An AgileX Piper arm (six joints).
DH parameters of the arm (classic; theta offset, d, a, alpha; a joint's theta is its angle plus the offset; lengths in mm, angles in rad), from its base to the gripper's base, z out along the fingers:
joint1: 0 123 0 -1.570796
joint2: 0.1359 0 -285.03 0
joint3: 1.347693 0 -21.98 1.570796
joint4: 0 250.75 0 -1.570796
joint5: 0 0 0 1.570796
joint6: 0 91 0 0
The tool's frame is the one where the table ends.
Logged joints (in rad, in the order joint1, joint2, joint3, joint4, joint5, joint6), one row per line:
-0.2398 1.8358 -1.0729 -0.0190 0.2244 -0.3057
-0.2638 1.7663 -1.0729 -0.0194 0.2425 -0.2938
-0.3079 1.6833 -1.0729 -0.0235 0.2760 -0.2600
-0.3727 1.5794 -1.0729 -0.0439 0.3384 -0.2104
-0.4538 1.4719 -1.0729 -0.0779 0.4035 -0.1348
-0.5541 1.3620 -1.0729 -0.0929 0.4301 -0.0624
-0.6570 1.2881 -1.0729 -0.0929 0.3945 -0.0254
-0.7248 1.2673 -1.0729 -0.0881 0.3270 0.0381
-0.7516 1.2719 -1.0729 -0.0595 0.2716 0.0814
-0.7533 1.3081 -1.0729 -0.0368 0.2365 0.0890
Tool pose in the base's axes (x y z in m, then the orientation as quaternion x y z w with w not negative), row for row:
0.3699 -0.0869 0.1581 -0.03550 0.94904 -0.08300 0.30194
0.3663 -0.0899 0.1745 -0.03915 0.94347 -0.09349 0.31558
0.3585 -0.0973 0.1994 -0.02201 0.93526 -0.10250 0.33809
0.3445 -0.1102 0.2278 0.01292 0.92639 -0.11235 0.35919
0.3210 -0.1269 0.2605 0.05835 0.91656 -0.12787 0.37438
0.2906 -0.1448 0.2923 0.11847 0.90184 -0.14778 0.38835
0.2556 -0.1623 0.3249 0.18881 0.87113 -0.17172 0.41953
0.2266 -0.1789 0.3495 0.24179 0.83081 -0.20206 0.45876
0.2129 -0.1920 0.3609 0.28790 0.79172 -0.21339 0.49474
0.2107 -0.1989 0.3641 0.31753 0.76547 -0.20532 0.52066
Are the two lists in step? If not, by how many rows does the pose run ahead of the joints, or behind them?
The pose runs 1 row behind the joints: the pose in row i belongs to the joints in row i - 1.
